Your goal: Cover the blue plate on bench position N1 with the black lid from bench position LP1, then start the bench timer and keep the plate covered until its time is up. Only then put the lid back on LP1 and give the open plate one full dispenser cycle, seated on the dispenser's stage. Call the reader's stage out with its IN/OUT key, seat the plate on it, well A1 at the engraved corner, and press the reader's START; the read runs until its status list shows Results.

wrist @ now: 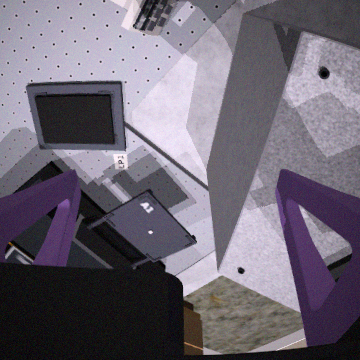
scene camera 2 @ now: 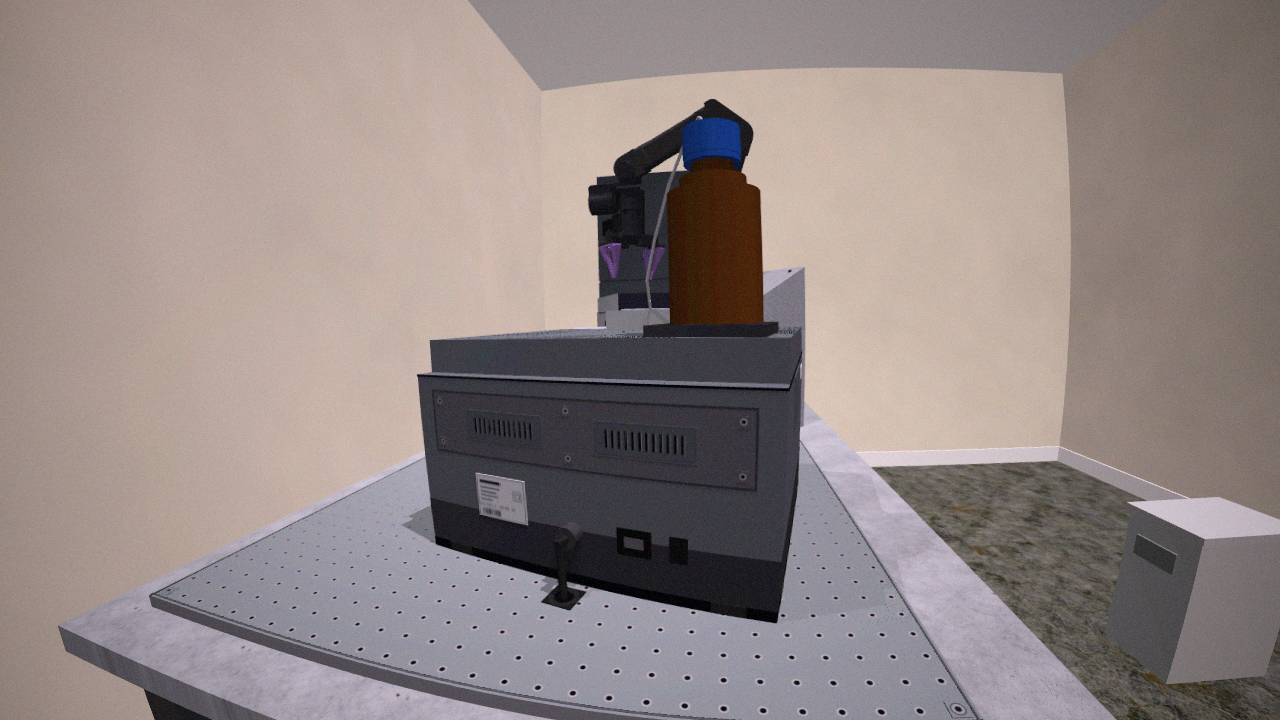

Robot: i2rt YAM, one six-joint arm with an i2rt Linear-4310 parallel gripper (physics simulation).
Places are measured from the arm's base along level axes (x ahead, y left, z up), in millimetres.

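Pixels of known places: gripper, fingertip midpoint: (wrist: 177, 180) (scene camera 2: 632, 279).
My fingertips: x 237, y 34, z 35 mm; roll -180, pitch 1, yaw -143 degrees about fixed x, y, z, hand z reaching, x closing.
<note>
Behind a point stands the place of what it marks.
My gripper (scene camera 2: 631, 272) {x 237, y 34, z 35 mm} (wrist: 177, 180) {x 237, y 34, z 35 mm} is open, with nothing between its purple fingers, high above the bench. In the wrist view a grey-blue frame (wrist: 119, 131) {x 241, y 200, z -288 mm} with a flat black inside lies upper left, by the LP1 label (wrist: 120, 161) {x 207, y 256, z -298 mm}; whether the black is the lid or the frame's floor I cannot tell. A dark stage (wrist: 160, 225) {x 102, y 267, z -207 mm} engraved A1 sticks out from a black instrument (wrist: 95, 202) below, with no plate on it. The bench timer (wrist: 155, 15) {x 296, y 12, z -264 mm} is cut off by the top edge and its display is unreadable. The blue plate and N1 do not show.
A tall grey panel (wrist: 245, 130) {x 144, y 37, z -143 mm} rises to the right in the wrist view. In the scene view a large grey instrument (scene camera 2: 590, 362) {x 222, y 686, z -90 mm} stands in front of the arm, with a blue-capped amber bottle (scene camera 2: 716, 255) {x 113, y 700, z -2 mm} and a thin tube on top. A white box (scene camera 2: 1226, 591) stands on the floor.
</note>
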